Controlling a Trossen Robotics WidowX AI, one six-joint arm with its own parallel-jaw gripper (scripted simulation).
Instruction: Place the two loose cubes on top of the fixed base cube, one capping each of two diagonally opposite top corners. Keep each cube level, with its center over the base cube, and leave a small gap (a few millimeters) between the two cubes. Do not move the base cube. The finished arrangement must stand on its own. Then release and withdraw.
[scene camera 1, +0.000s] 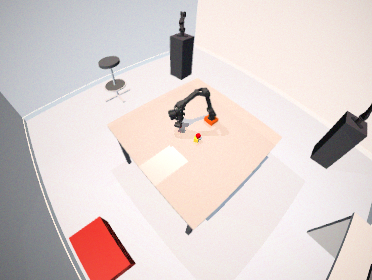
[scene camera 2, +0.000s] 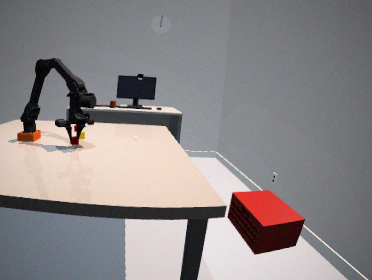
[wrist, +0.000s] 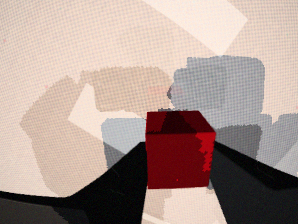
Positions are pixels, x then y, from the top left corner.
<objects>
gripper: holds a red cube (wrist: 179, 145)
</objects>
